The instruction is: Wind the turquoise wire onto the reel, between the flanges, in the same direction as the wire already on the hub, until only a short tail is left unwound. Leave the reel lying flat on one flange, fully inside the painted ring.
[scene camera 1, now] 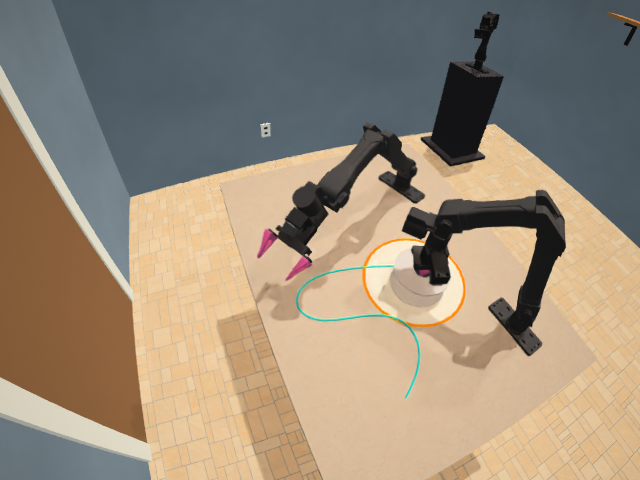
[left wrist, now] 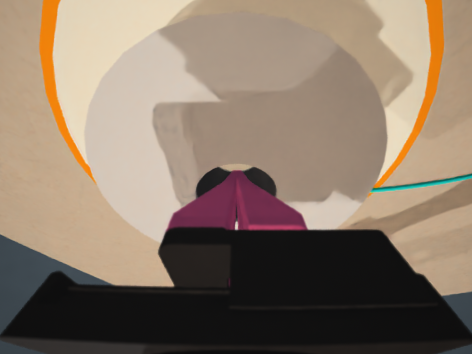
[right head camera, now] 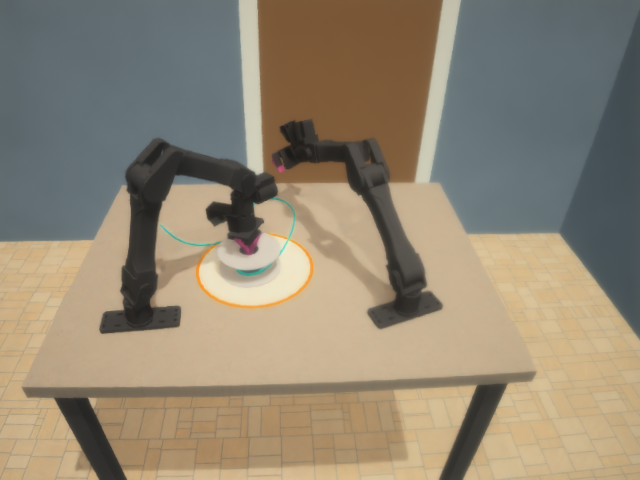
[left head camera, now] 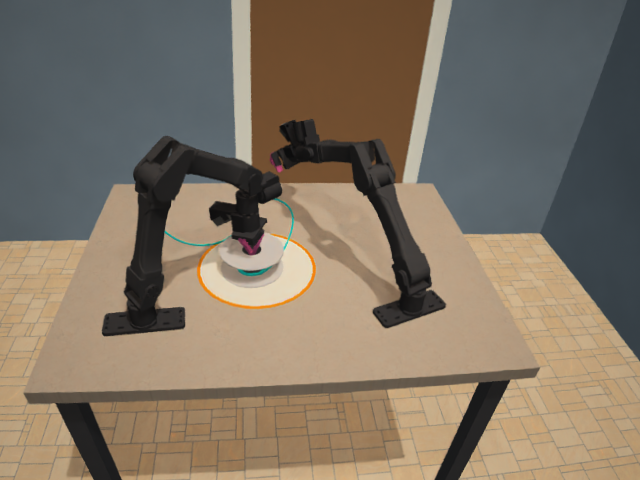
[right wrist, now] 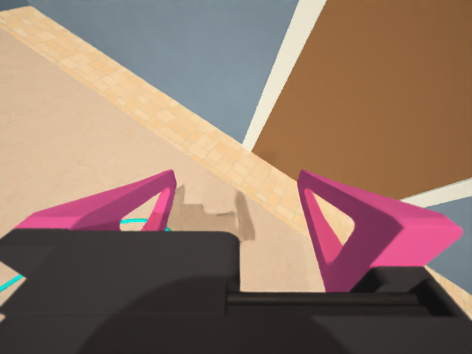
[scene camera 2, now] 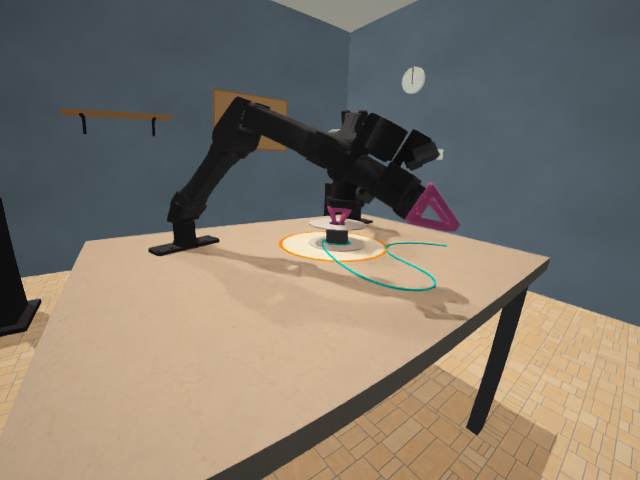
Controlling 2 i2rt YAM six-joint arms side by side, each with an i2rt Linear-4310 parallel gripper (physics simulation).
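Seen in the pictures: left gripper, fingertip midpoint: [scene camera 1: 420, 274] [left wrist: 236, 177] [right head camera: 249, 255] [left head camera: 252, 255]; right gripper, fingertip midpoint: [scene camera 1: 271, 269] [right head camera: 284, 155] [left head camera: 282, 155] [right wrist: 236, 176] [scene camera 2: 453, 228]; left arm's base, link origin: [scene camera 1: 514, 326] [right head camera: 141, 320] [left head camera: 144, 322]; right arm's base, link origin: [scene camera 1: 401, 187] [right head camera: 405, 310] [left head camera: 409, 309] [scene camera 2: 185, 246].
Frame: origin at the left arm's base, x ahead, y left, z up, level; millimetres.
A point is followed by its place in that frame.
Note:
The pale reel [left head camera: 271, 256] @[y -340, x 145, z 63 mm] [right head camera: 227, 255] @[y -229, x 163, z 63 mm] [scene camera 1: 405, 297] @[y -262, x 252, z 3 mm] [left wrist: 125, 125] @[y -220, x 158, z 65 mm] lies flat on one flange inside the orange painted ring [left head camera: 315, 268] @[y -470, x 151, z 0 mm] [scene camera 1: 423, 326] @[y -156, x 261, z 0 mm] [scene camera 2: 280, 242] @[y -431, x 74, z 0 mm] [left wrist: 46, 40] @[y -153, x 109, z 0 mm]. The turquoise wire [left head camera: 293, 222] @[y -445, x 390, z 2 mm] [right head camera: 294, 222] @[y -444, x 386, z 5 mm] [scene camera 1: 418, 356] @[y -87, x 332, z 4 mm] [scene camera 2: 392, 289] @[y -443, x 496, z 1 mm] [left wrist: 425, 185] @[y -433, x 355, z 4 mm] shows on the hub between the flanges and runs out over the table in an S-shaped curve to its free end. My left gripper [left head camera: 251, 253] @[y -291, x 182, z 42 mm] [right head camera: 248, 252] @[y -291, x 182, z 42 mm] [scene camera 2: 338, 222] @[y -291, x 182, z 42 mm] [left wrist: 236, 177] @[y -291, x 182, z 42 mm] is shut and empty, its tips pointing down at the reel's central hole. My right gripper [scene camera 1: 272, 268] @[y -435, x 595, z 144 mm] [right wrist: 236, 176] @[y -435, x 595, z 144 mm] is open and empty, raised above the table's far side.
The table [left head camera: 330, 351] @[y -442, x -158, z 0 mm] [scene camera 2: 180, 361] @[y -844, x 456, z 0 mm] carries both arms. The right arm [left head camera: 390, 222] @[y -626, x 41, z 225 mm] reaches over the table toward the door side. In scene camera 1, a black pedestal [scene camera 1: 465, 111] stands on the floor beyond the table.

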